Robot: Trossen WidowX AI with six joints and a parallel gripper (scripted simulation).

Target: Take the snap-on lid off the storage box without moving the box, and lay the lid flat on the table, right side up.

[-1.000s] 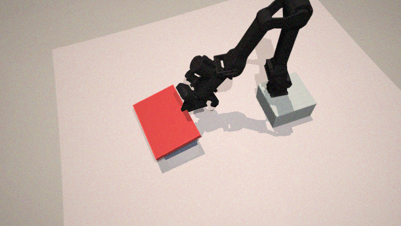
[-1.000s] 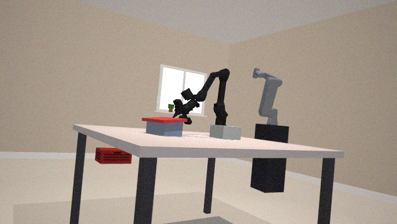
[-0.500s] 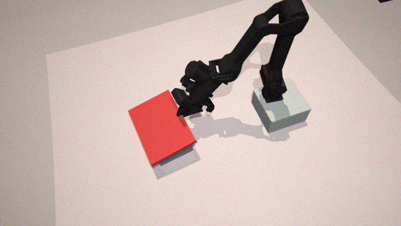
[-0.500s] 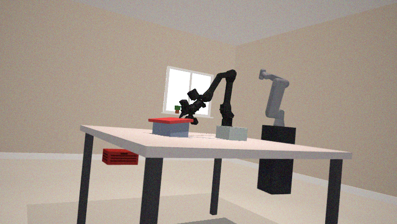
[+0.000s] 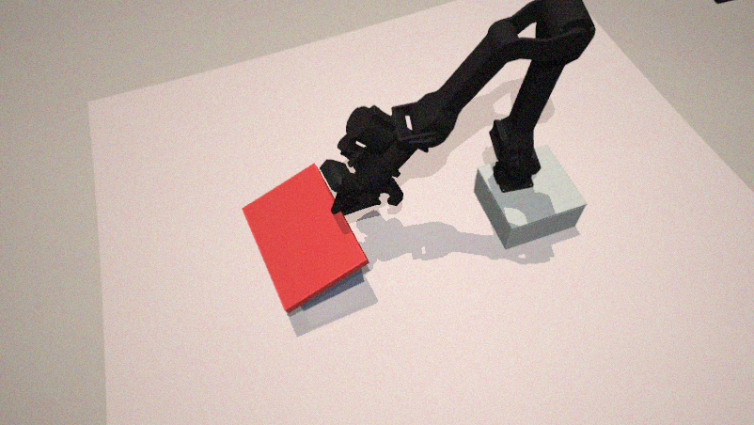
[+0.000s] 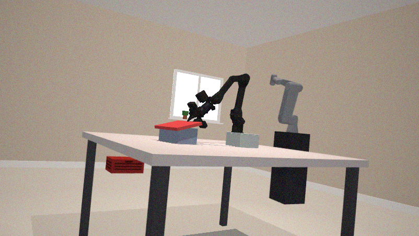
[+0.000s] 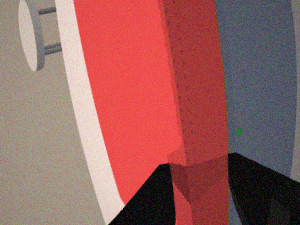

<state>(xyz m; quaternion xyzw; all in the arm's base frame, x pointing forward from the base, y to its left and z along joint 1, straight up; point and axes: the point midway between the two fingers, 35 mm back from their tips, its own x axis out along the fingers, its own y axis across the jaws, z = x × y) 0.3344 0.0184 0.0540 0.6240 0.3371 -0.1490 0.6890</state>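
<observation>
My gripper tip is now 70 mm short of the red lid, 20 mm to the right of it and 20 mm above it. Also, from my gripper tip: blue-grey storage box (70 mm below, 70 mm ahead, 20 mm to the left).
</observation>
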